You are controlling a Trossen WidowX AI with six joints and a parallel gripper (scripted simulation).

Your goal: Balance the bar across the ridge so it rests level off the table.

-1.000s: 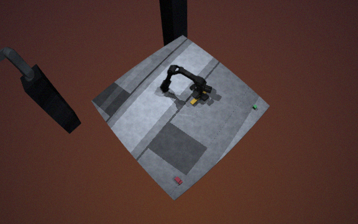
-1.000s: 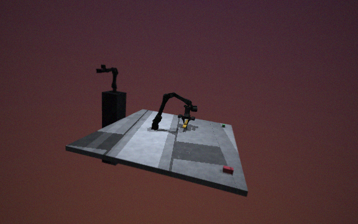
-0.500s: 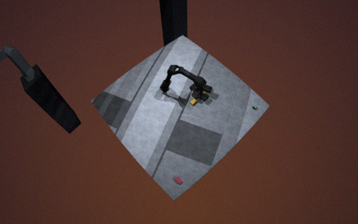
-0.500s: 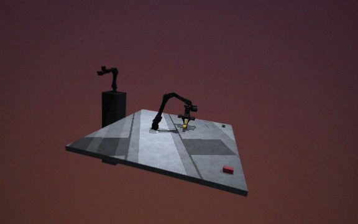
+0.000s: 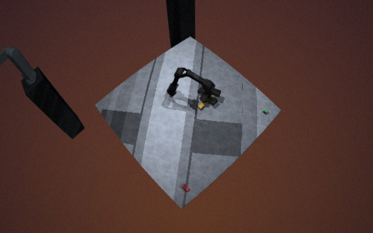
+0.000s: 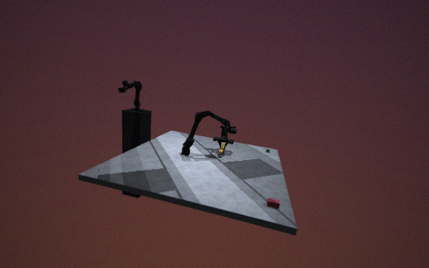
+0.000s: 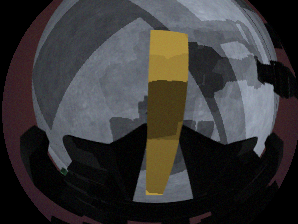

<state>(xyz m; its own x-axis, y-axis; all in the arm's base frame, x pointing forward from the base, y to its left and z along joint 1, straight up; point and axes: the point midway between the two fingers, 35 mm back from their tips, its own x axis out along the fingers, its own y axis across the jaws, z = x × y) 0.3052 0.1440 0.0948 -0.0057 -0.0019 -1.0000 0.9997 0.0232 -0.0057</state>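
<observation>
My gripper tip is 3 cm to the right of the yellow bar. Round my gripper tip: small red block (64 cm to the right, 44 cm ahead, 4 cm below); small green cube (44 cm ahead, 36 cm to the left, 4 cm below).
</observation>
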